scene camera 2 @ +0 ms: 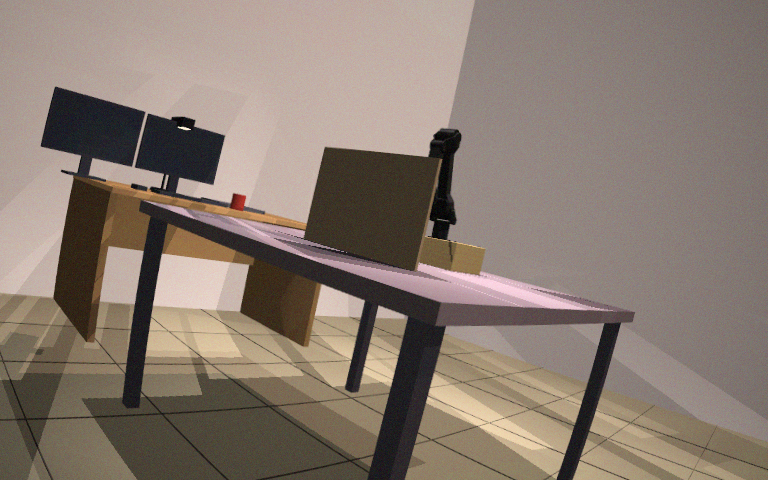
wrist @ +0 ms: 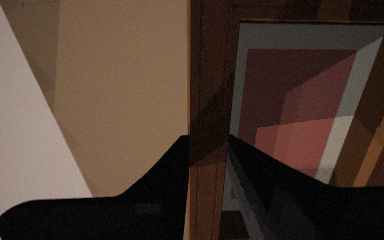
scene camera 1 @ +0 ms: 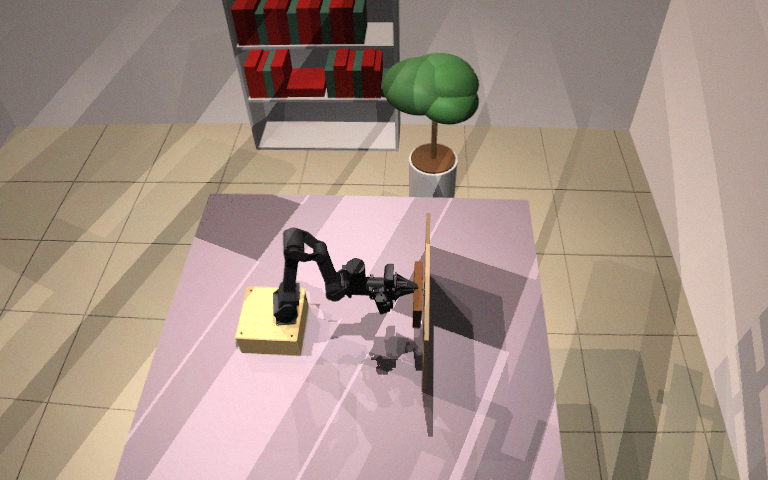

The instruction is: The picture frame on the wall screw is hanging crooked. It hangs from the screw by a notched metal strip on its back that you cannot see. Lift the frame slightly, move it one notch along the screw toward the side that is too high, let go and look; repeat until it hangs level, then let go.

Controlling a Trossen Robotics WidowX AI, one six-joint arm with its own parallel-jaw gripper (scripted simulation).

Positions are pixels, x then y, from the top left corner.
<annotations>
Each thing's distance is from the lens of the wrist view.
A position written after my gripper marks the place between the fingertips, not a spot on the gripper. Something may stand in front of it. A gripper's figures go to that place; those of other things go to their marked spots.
my gripper [wrist: 205, 142]: 0.11 m
upright wall panel [wrist: 116, 84]: 0.12 m
</annotations>
